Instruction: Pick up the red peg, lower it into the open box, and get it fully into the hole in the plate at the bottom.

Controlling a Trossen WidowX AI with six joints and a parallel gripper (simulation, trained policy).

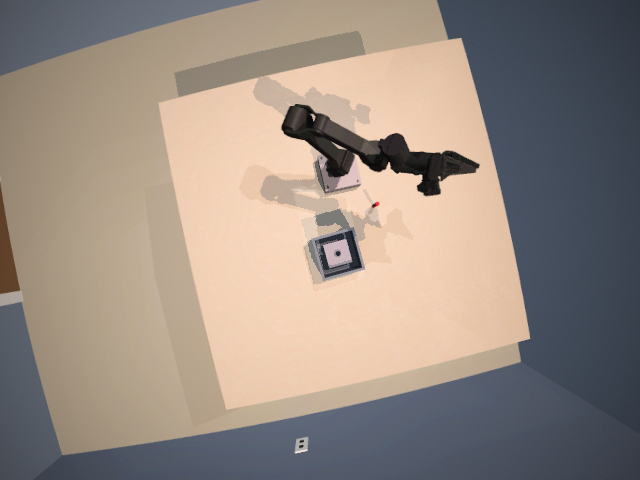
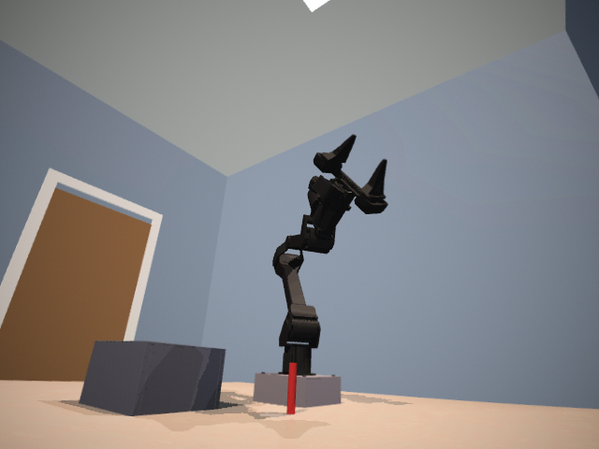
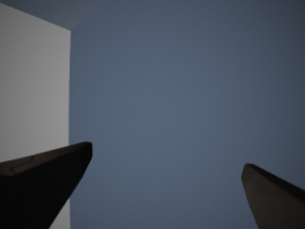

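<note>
My gripper tip is now 20 mm short of the red peg, 170 mm to the left of it and 440 mm above it. The rest, counted from my gripper tip: pale plate 180 mm ahead, 330 mm to the right, 430 mm below; then dark grey box 180 mm ahead, 330 mm to the right, 450 mm below.
</note>
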